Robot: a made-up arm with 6 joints.
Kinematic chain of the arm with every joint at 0, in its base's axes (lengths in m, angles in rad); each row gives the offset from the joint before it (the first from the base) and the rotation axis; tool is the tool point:
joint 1: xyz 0 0 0.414 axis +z
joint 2: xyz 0.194 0 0 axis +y
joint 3: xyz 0 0 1.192 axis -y
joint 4: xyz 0 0 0.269 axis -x
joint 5: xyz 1.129 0 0 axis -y
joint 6: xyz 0.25 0 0 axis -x
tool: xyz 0 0 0
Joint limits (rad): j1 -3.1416..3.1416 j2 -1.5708..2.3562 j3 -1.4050..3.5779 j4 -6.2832..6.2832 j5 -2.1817..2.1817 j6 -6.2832..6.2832
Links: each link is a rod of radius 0.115 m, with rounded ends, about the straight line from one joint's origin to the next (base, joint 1, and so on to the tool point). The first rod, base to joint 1, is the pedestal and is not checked.
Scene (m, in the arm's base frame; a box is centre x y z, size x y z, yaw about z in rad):
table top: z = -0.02
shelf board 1: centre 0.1 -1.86 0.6 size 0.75 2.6 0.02 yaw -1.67
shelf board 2: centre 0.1 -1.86 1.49 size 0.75 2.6 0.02 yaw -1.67
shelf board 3: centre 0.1 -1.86 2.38 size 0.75 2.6 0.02 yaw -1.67
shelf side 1: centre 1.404 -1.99 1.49 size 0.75 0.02 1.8 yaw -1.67
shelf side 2: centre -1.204 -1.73 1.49 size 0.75 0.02 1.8 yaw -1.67
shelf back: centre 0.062 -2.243 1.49 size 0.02 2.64 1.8 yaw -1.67
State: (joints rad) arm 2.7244 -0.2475 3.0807 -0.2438 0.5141 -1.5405
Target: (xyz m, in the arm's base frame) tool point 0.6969 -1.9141 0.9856
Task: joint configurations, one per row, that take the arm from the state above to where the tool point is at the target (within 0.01 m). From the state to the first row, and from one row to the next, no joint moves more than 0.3 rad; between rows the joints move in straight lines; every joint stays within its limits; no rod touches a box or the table.
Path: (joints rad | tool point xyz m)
1: 2.4535 -0.4285 2.8182 -0.2345 0.4506 -1.5405 | 1.2586 -1.0020 0.9833
2: 2.1825 -0.6095 2.5557 -0.2252 0.3870 -1.5405 | 1.0739 -1.4942 0.9984
3: 1.9116 -0.7905 2.2932 -0.2160 0.3235 -1.5405 | 0.6969 -1.9141 0.9856

